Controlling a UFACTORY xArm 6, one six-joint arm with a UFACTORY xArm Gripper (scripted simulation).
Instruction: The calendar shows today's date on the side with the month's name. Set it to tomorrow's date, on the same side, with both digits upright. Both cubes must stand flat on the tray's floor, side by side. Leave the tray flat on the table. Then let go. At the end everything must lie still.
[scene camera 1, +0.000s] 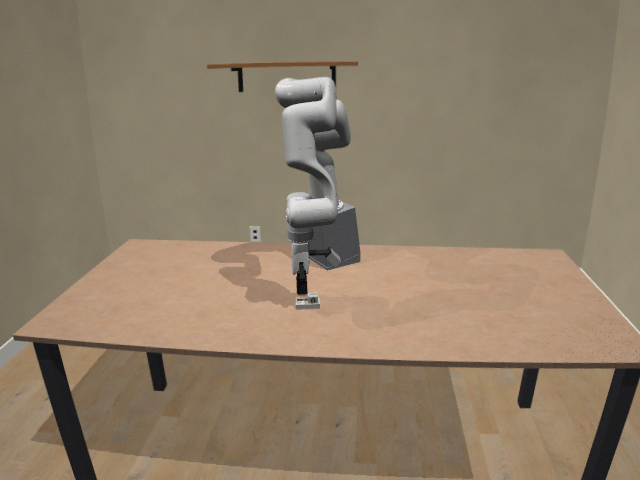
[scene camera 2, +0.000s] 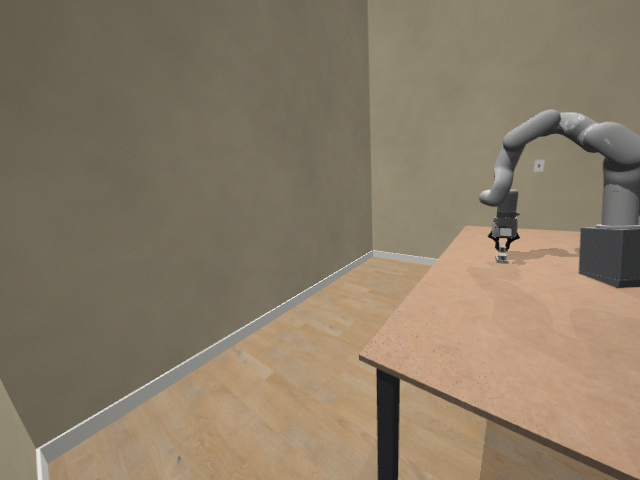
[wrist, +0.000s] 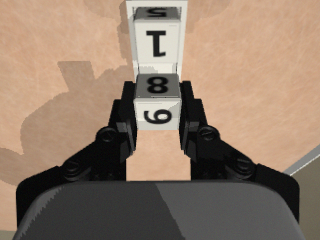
Note:
In view: the gripper (scene camera 1: 302, 290).
The gripper shows as well in the wrist view (wrist: 157, 96).

